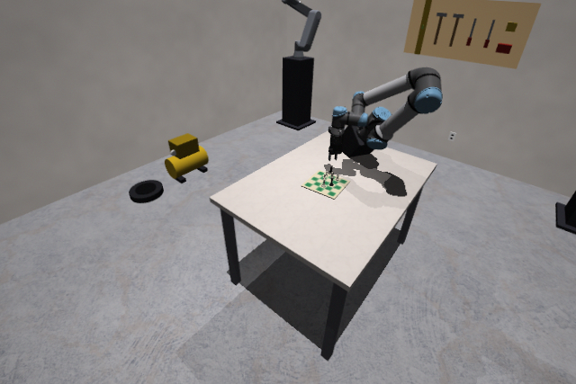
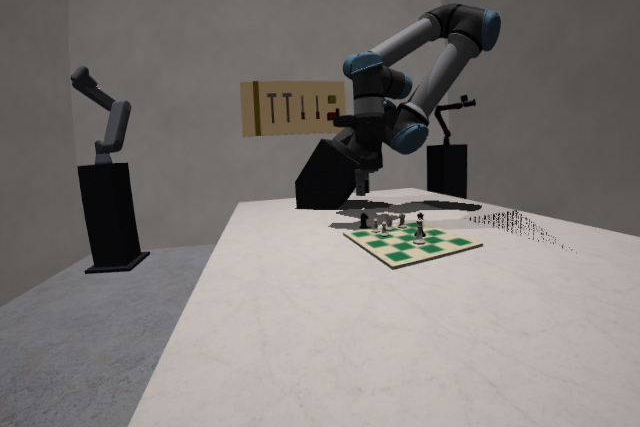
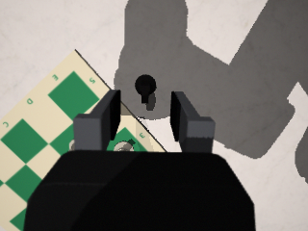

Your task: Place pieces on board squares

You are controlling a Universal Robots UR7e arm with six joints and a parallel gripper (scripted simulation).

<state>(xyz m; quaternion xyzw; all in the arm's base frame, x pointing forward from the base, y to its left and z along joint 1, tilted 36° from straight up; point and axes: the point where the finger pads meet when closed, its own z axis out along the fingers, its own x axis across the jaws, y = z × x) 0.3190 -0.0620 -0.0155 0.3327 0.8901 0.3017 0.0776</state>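
Now: hand 14 cm short of the cream chessboard, 5 cm to the right of it and 10 cm above it.
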